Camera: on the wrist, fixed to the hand. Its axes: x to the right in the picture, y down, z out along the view.
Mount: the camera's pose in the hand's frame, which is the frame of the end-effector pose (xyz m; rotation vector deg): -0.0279 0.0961 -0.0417 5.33 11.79 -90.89
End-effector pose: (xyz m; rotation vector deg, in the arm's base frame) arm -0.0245 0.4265 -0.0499 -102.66 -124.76 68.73
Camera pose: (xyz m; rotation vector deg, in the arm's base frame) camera 0.0824 0.4249 -0.0676 9.27 -129.26 32.04
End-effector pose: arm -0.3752 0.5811 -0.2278 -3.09 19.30 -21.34
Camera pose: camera -0.3801 0.6811 -0.2693 -10.91 24.45 -113.06
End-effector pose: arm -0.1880 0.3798 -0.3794 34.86 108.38 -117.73
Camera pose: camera -0.1131 0.4093 -0.4520 34.66 -82.45 84.47
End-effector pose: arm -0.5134 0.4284 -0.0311 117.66 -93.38 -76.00
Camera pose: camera -0.5473 0.4020 0.0684 -145.56 -15.95 46.99
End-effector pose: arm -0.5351 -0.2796 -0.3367 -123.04 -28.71 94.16
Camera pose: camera -0.4973 -0.3800 -0.3525 -60.01 -83.21 27.41
